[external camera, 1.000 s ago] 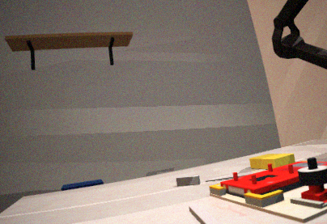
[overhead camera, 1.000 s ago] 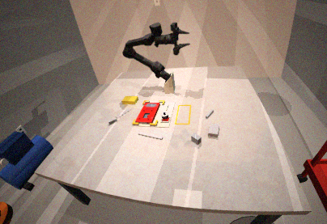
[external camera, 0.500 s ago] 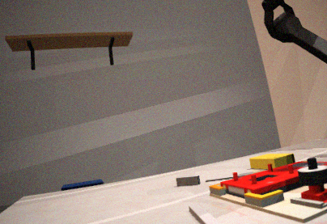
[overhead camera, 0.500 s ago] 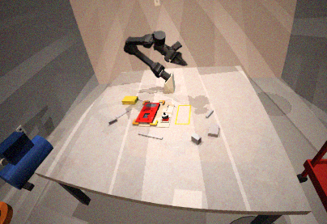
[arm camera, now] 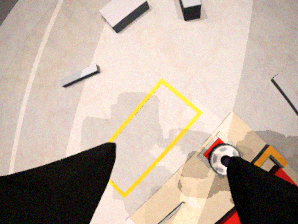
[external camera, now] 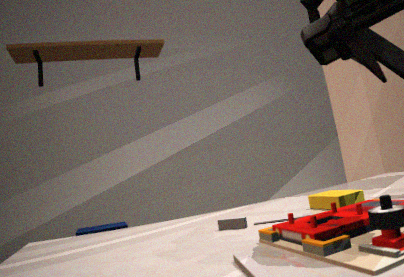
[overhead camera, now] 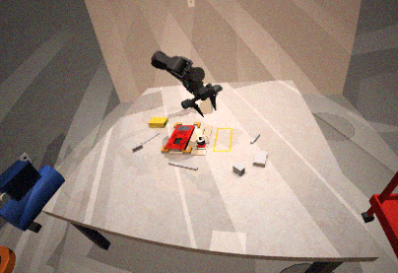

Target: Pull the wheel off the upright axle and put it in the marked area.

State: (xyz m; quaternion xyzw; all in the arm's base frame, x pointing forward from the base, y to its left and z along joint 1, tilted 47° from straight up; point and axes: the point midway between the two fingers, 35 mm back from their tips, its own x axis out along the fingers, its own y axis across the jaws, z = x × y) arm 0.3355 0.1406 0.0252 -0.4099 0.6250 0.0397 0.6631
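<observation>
Right now the wheel is 150 mm below my gripper tip, 60 mm to the right of it and 20 mm ahead of it. Round my gripper tip: yellow block (380 mm to the right, 190 mm behind, 170 mm below); black axle (150 mm below, 60 mm to the right, 20 mm ahead).
</observation>
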